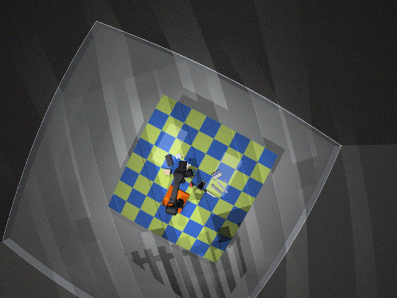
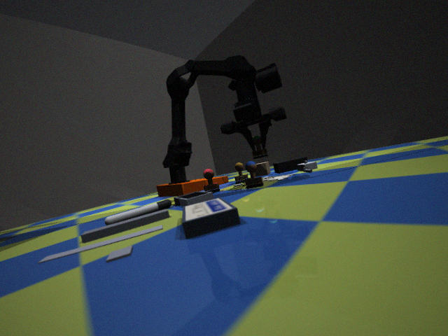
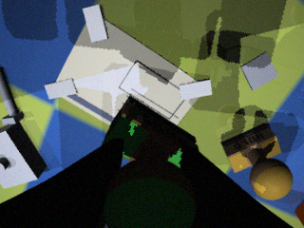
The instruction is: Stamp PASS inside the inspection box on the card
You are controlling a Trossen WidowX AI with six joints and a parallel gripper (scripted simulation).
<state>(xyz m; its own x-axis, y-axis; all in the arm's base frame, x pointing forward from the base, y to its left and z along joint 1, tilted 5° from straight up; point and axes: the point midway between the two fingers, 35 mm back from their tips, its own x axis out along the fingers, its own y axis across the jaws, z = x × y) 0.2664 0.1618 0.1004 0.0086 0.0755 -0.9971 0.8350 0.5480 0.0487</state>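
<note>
My gripper tip is 8 cm to the left of the blue-knobbed stamp, 7 cm above it and 5 cm short of it. From my gripper tip the other things lie so: green-knobbed stamp (right at my gripper tip); then yellow-knobbed stamp (9 cm behind, 7 cm below, 2 cm to the right); then white card (9 cm below, 2 cm ahead, 1 cm to the left).
</note>
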